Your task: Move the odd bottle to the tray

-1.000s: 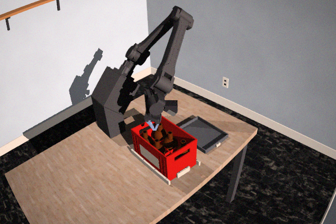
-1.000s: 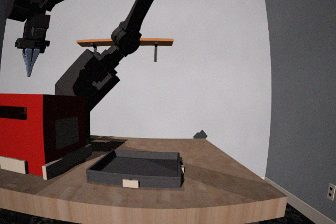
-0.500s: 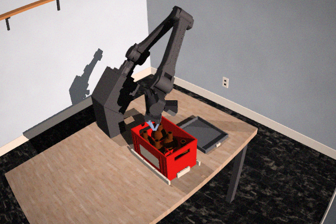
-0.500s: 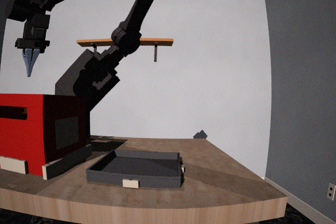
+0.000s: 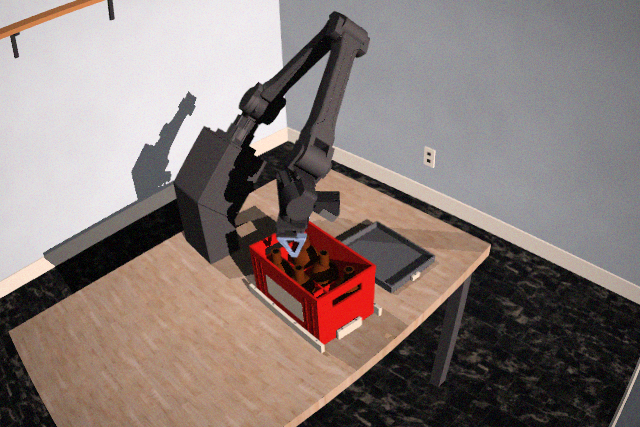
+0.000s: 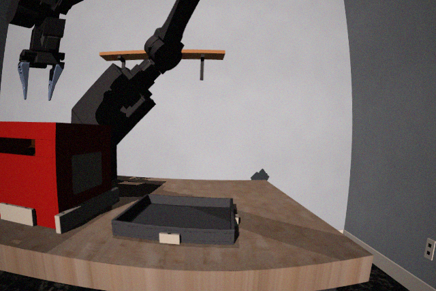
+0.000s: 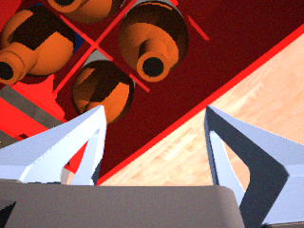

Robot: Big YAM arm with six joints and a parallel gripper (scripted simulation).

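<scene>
My gripper is now 40 mm to the right of the red crate and 150 mm above it. Also, from my hand: dark grey tray 20 mm ahead, 320 mm to the left, 220 mm below.
</scene>
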